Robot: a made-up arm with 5 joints.
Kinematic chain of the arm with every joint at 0, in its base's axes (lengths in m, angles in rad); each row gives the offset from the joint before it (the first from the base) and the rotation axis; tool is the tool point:
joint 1: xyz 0 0 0.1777 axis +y
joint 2: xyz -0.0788 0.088 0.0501 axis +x
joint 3: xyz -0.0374 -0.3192 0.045 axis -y
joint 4: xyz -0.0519 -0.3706 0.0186 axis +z
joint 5: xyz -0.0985 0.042 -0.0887 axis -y
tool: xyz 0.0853 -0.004 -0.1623
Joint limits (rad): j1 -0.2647..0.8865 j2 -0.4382..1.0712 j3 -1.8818..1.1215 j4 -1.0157..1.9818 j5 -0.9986..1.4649
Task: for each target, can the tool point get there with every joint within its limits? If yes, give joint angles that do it. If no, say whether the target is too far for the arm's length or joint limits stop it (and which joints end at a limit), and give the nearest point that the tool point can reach.
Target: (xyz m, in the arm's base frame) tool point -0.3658 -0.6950 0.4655
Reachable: yes | joints 0.1264 -0.2826 -0.6957 1.0319 -0.8065
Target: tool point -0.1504 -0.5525 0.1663
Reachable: yes | joints 0.1421 -0.2397 0.3210 -0.5735 -0.5030
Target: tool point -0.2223 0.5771 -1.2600
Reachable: no: too far | nearest point -0.1186 -0.0418 -0.5896 | short by 0.918 m
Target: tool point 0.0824 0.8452 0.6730
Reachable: no: joint limits stop it (at a limit: joint 2, joint 3, joint 5) | nearest point 0.0924 -0.2760 0.7330 | short by 1.123 m
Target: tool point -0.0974 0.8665 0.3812
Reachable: no: joint limits stop it (at a limit: joint 1, joint 2, joint 4, joint 5) | nearest point -0.4824 0.0293 -0.0190 | short by 1.005 m
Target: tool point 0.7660 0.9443 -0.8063
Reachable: no: too far | nearest point 0.1627 0.0033 -0.4812 | short by 1.164 m
